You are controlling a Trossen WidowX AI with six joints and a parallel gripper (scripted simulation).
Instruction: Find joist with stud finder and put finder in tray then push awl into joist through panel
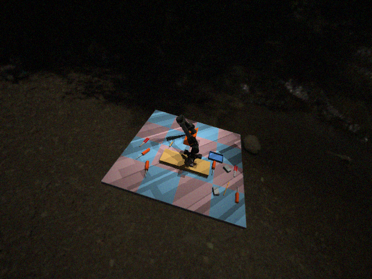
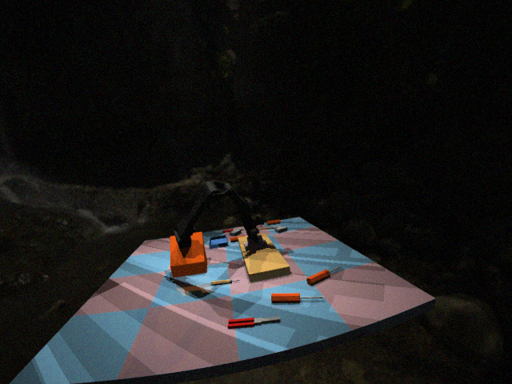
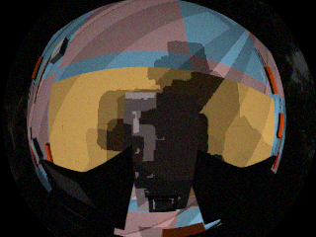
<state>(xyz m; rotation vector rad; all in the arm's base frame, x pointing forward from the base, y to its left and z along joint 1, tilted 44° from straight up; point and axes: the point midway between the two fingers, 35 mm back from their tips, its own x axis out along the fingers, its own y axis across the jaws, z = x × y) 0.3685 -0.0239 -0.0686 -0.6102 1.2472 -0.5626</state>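
Right now the blue tray is 290 mm to the left of my gripper tip, 210 mm behind it and 50 mm below it. Also, from my gripper tip: awl: 270 mm to the right, 200 mm behind, 60 mm below; then stud finder: 20 mm behind, 20 mm above.
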